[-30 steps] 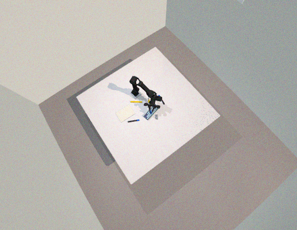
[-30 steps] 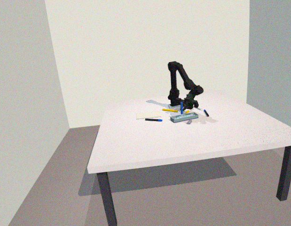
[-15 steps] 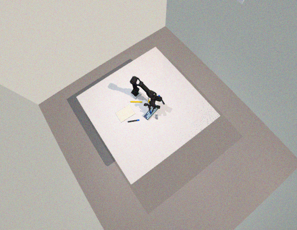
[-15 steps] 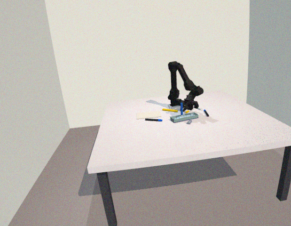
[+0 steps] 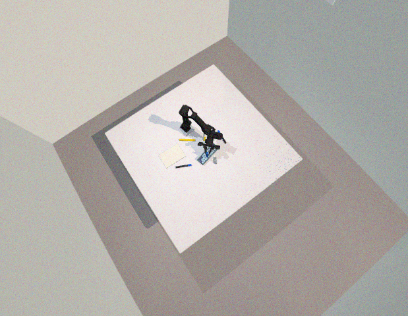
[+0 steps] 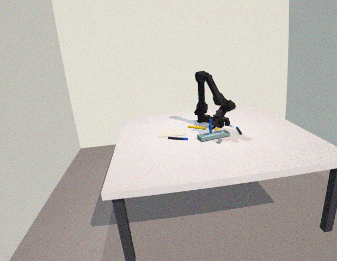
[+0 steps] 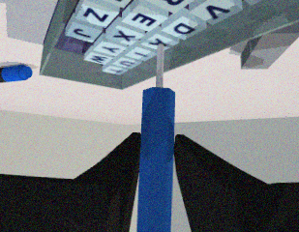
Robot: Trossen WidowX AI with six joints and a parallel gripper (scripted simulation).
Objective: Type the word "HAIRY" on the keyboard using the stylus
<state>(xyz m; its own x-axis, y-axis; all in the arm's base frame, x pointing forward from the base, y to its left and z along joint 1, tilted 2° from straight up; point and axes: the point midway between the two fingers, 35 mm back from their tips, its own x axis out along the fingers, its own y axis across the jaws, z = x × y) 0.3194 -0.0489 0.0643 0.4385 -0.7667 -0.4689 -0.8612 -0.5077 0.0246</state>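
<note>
Right now the small grey block is 7 cm ahead of my gripper tip, 3 cm to the left of it and 7 cm below it. Round my gripper tip: stylus tip: 5 cm below; yellow marker: 25 cm behind, 6 cm below; blue stylus: 1 cm below.
</note>
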